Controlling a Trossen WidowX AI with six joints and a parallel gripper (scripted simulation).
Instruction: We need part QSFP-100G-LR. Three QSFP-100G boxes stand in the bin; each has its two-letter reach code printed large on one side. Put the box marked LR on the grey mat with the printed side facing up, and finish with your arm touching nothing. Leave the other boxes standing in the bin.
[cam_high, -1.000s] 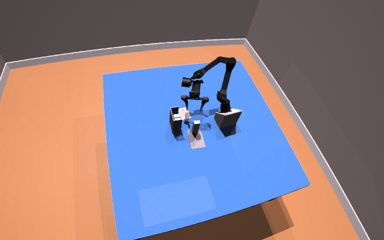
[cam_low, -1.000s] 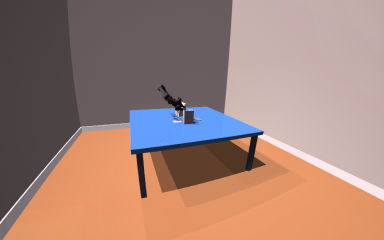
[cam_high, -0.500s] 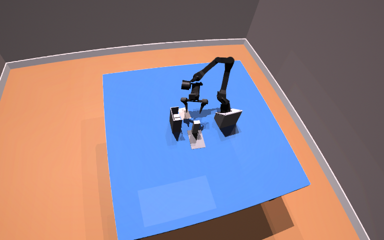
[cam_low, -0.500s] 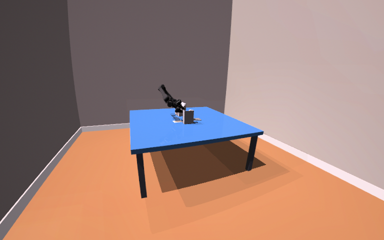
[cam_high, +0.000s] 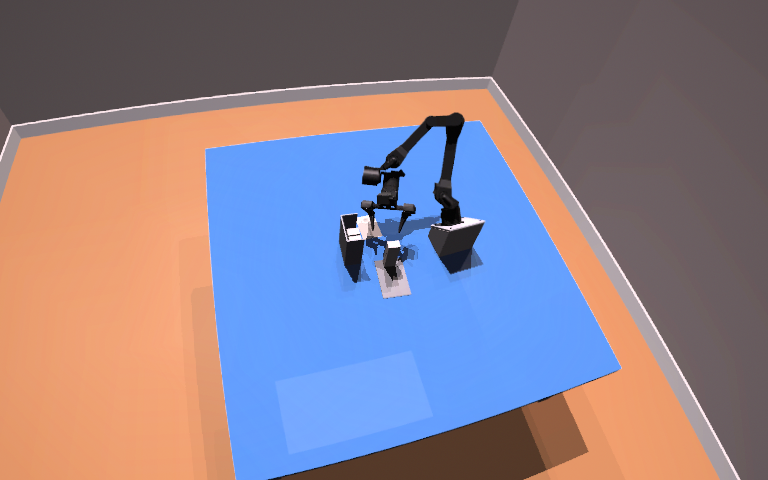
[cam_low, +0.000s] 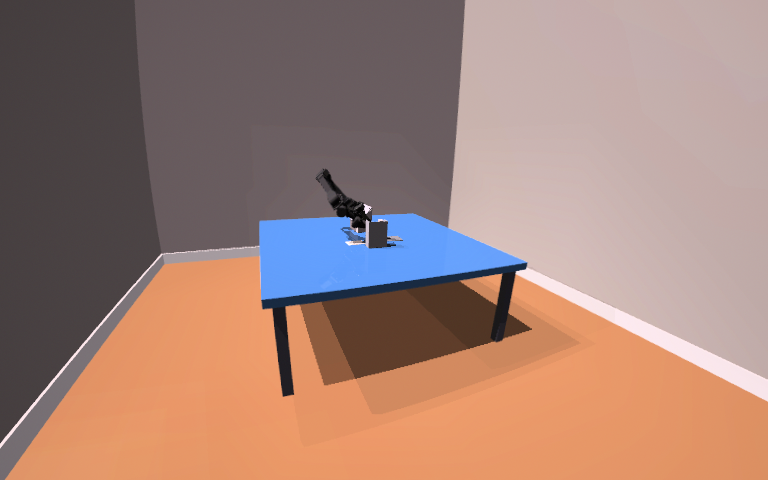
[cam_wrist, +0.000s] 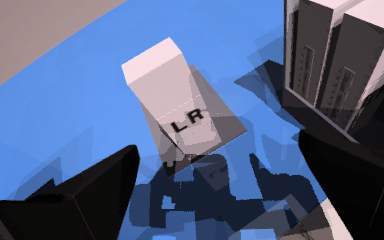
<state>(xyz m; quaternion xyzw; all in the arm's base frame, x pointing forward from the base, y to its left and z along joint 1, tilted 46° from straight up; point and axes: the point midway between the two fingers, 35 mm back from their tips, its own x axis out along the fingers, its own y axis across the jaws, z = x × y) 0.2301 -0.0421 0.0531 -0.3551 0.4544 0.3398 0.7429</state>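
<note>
Right now my gripper tip is 60 mm to the right of the white box and 40 mm above it. From my gripper tip the other things lie so: flat white piece: 100 mm to the right, 100 mm below, 10 mm ahead; grey mat: 130 mm to the left, 100 mm below, 10 mm ahead.
</note>
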